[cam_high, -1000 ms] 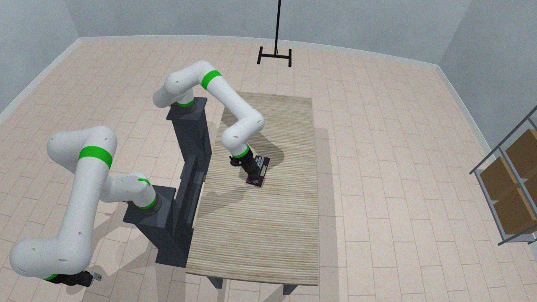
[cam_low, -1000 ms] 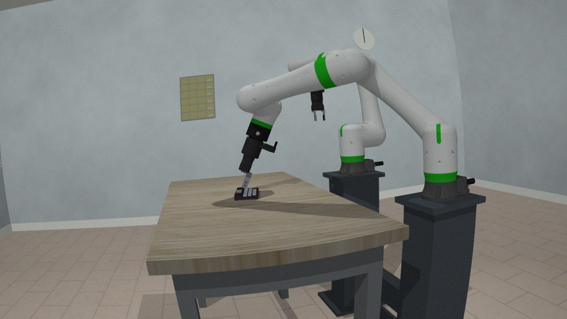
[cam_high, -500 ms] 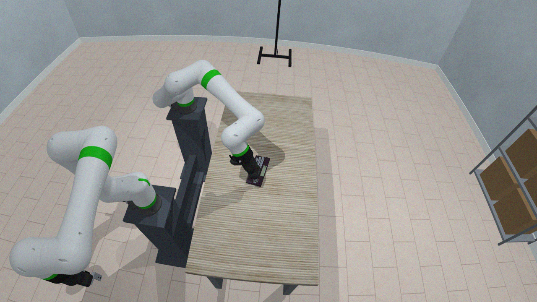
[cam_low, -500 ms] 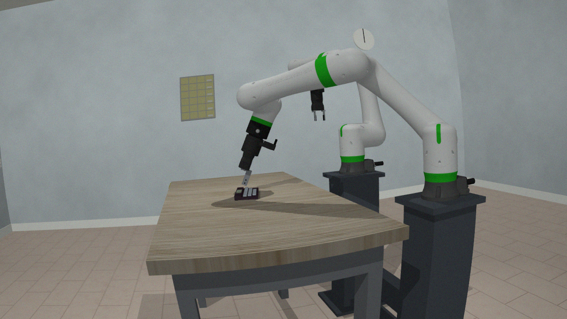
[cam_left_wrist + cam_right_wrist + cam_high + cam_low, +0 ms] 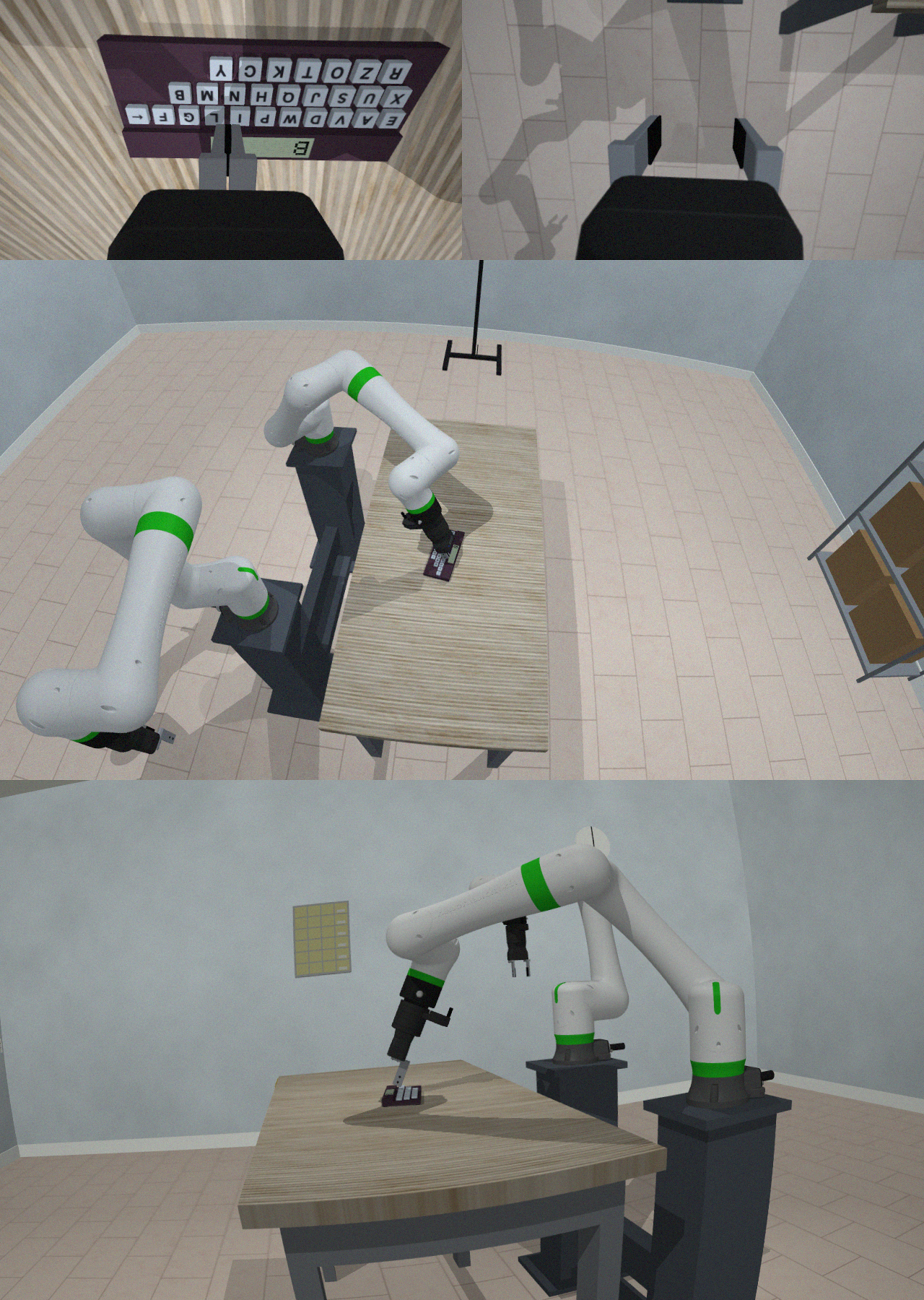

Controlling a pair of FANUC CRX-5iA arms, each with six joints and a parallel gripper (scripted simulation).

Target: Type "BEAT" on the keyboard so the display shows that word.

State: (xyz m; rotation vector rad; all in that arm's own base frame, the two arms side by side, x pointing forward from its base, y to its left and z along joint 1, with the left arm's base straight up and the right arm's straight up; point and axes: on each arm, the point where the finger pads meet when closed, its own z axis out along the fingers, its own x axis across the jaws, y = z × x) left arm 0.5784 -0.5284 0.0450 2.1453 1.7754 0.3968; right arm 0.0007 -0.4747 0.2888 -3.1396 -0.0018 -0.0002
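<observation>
The left-arrow key is 60 mm to the right of my left hand, 30 mm below it and 10 mm behind it.
</observation>
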